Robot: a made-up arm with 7 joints.
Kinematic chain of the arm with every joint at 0, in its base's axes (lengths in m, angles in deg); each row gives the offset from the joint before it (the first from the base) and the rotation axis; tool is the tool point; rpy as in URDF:
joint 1: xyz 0 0 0.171 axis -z
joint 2: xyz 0 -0.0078 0.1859 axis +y
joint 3: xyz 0 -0.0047 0.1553 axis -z
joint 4: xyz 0 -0.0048 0.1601 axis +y
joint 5: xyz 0 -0.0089 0.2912 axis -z
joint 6: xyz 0 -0.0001 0.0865 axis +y
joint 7: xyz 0 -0.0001 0.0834 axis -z
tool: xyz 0 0 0 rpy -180 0 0
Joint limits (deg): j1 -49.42..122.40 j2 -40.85..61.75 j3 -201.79..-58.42 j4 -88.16..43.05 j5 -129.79..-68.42 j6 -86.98..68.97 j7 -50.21..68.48
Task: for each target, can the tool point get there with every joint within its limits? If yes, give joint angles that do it. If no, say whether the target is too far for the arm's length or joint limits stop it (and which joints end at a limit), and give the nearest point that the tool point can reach.
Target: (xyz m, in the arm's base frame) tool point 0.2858 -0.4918 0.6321
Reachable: yes | joints 62.32 28.21 -173.27 -66.86 -118.92 -66.11 37.68
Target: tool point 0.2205 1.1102 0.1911
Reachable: no: too far | nearest point 0.2830 0.6066 0.3194 | short by 0.523 m
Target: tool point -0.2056 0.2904 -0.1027
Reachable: no: joint limits stop it (at a limit: joint 1, joint 2, joint 3, joint 4, joint 5) | nearest point 0.1154 0.4714 0.1875 | short by 0.469 m
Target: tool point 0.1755 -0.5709 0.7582
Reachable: yes | joints 54.99 40.27 -146.98 -36.00 -75.11 50.76 -35.50
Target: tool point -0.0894 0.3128 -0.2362
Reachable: no: joint limits stop it (at a limit: joint 1, joint 2, joint 3, joint 4, joint 5) | nearest point 0.2044 0.4243 0.1266 | short by 0.480 m
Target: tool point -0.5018 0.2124 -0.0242
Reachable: no: joint limits stop it (at a limit: joint 2, joint 3, joint 4, joint 5) | nearest point -0.4668 0.1976 0.4022 | short by 0.428 m
